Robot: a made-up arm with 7 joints.
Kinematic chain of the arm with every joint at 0, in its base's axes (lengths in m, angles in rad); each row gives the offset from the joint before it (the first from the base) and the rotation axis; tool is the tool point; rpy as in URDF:
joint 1: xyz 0 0 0 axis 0.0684 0.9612 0.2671
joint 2: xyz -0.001 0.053 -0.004 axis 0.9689 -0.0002 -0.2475
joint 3: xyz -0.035 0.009 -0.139 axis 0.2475 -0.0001 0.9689
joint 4: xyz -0.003 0 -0.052 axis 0.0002 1 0
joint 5: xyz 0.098 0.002 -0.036 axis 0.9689 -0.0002 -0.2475
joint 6: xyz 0.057 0 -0.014 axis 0.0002 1 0
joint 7: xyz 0.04 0 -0.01 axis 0.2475 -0.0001 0.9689
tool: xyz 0 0 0 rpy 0 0.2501 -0.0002
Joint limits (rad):
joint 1: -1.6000..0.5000
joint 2: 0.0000..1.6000
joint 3: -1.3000..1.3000
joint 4: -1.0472..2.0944
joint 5: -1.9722..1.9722
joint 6: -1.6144..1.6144
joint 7: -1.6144..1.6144
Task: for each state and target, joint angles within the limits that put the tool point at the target. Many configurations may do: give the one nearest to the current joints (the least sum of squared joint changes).
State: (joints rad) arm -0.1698 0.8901 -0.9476 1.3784 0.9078 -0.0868 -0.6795
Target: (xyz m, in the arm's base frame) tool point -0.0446 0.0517 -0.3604
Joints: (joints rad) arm 0.0522 0.4175 -1.1344 0.6670 0.8832 -0.2676 -0.6795
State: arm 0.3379 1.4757 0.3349 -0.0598 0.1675 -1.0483 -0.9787
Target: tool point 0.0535 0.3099 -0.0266
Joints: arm 0.5000 0.9301 1.0242 0.0735 0.0279 -1.1946 -0.9787
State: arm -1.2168 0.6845 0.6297 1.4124 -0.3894 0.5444 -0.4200
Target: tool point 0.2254 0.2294 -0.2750
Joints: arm -0.8897 0.6196 0.6129 1.6463 -0.3752 0.6248 -0.4200
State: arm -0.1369 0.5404 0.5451 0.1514 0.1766 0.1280 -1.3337
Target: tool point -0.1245 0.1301 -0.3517
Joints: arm 0.4236 0.0000 0.4218 0.7548 0.1646 0.2306 -1.3337
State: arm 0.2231 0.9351 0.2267 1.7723 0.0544 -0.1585 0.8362
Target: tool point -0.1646 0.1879 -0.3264
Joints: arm 0.0188 0.4046 0.3448 1.9871 0.0656 -0.1480 0.8362
